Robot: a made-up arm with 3 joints. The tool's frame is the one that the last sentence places.
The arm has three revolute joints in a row. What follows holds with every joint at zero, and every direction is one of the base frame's.
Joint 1 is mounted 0.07 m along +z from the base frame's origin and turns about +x.
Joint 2 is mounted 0.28 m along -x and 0.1 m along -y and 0.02 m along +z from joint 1 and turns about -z.
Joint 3 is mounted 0.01 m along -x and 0.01 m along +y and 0.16 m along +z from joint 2 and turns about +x.
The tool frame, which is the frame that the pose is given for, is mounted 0.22 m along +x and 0.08 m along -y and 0.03 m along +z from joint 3; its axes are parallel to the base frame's.
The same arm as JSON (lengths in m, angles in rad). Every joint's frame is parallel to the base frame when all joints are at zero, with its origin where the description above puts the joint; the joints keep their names.
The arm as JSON. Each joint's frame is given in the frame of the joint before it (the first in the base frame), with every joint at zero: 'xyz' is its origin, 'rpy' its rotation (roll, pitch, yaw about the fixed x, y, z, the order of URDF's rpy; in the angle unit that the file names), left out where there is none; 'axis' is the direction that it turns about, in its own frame. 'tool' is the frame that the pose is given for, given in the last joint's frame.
{"units": {"length": "m", "angle": "rad"}, "joints": [
  {"name": "joint 1", "type": "revolute", "origin": {"xyz": [0.0, 0.0, 0.07]}, "axis": [1.0, 0.0, 0.0]},
  {"name": "joint 2", "type": "revolute", "origin": {"xyz": [-0.28, -0.1, 0.02]}, "axis": [0.0, 0.0, -1.0]},
  {"name": "joint 3", "type": "revolute", "origin": {"xyz": [-0.01, 0.01, 0.16]}, "axis": [1.0, 0.0, 0.0]}
], "tool": {"origin": {"xyz": [0.22, -0.08, 0.03]}}}

